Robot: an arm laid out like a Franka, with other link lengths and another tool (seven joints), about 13 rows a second.
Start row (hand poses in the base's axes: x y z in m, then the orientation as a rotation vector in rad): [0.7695, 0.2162, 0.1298, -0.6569, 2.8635, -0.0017]
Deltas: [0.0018, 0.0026, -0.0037, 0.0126, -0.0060, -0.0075]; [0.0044, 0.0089, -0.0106, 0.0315, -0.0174, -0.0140]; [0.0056, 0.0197, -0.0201, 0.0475, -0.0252, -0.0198]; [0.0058, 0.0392, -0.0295, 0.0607, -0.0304, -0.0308]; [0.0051, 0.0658, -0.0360, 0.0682, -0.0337, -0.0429]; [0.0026, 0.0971, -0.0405, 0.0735, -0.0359, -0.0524]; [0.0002, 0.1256, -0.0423, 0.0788, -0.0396, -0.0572]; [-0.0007, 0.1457, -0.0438, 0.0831, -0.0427, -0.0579]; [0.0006, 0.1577, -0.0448, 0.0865, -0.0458, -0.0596]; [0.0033, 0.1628, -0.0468, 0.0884, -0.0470, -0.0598]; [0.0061, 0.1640, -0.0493, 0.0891, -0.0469, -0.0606]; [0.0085, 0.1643, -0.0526, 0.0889, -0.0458, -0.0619]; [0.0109, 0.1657, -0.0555, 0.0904, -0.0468, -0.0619]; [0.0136, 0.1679, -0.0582, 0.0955, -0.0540, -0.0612]
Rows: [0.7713, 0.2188, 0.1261, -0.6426, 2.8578, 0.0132]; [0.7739, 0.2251, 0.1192, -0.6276, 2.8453, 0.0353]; [0.7751, 0.2359, 0.1097, -0.6149, 2.8364, 0.0545]; [0.7753, 0.2554, 0.1003, -0.5958, 2.8320, 0.0697]; [0.7746, 0.2820, 0.0938, -0.5766, 2.8308, 0.0773]; [0.7721, 0.3133, 0.0893, -0.5618, 2.8303, 0.0826]; [0.7697, 0.3418, 0.0875, -0.5534, 2.8269, 0.0881]; [0.7688, 0.3619, 0.0860, -0.5510, 2.8232, 0.0929]; [0.7701, 0.3739, 0.0850, -0.5475, 2.8199, 0.0963]; [0.7728, 0.3790, 0.0830, -0.5466, 2.8184, 0.0985]; [0.7756, 0.3802, 0.0805, -0.5454, 2.8185, 0.0994]; [0.7780, 0.3805, 0.0772, -0.5438, 2.8200, 0.0994]; [0.7804, 0.3819, 0.0743, -0.5433, 2.8187, 0.1011]; [0.7831, 0.3841, 0.0716, -0.5422, 2.8105, 0.1058]
